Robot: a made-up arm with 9 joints.
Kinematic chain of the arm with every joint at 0, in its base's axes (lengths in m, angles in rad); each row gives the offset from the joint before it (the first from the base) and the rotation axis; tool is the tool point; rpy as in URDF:
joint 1: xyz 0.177 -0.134 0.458 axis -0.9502 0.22 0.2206
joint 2: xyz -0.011 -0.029 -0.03 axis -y
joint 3: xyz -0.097 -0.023 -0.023 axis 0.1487 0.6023 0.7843
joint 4: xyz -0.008 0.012 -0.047 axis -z
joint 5: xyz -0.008 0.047 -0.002 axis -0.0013 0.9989 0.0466
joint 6: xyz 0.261 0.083 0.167 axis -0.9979 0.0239 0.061
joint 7: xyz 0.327 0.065 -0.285 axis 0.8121 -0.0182 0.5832
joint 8: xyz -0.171 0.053 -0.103 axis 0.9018 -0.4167 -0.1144
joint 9: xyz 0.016 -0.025 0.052 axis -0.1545 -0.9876 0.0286
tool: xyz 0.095 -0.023 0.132 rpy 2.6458 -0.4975 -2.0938
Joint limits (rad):
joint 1: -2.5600..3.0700
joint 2: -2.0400..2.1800
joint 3: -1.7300..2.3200
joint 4: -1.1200..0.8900
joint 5: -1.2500..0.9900
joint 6: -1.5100..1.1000
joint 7: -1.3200..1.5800
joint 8: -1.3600..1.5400
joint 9: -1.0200..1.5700
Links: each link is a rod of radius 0.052 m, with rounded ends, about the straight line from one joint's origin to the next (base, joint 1, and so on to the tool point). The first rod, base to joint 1, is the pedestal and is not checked.
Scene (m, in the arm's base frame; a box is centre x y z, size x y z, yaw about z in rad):
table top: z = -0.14
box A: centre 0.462 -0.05 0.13 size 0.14 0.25 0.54 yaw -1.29
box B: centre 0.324 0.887 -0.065 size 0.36 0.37 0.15 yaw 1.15
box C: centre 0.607 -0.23 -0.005 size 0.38 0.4 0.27 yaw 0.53
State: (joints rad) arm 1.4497 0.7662 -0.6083 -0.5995 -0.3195 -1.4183 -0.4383 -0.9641 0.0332
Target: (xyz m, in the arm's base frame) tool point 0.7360 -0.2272 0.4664
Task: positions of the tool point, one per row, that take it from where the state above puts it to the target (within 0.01 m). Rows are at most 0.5 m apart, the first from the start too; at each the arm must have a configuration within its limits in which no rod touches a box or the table.
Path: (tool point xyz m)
1: 0.1747 0.5782 0.2751
2: 0.5234 0.5264 0.5832
3: 0.7532 0.2354 0.8671
4: 0.8252 -0.1827 0.9991
5: 0.7721 -0.5743 0.9449
6: 0.8225 -0.4353 0.9201
7: 0.8406 -0.3111 0.8430
8: 0.8262 -0.2288 0.7288
9: 0.7876 -0.2016 0.5982
10: 0.7360 -0.2272 0.4664

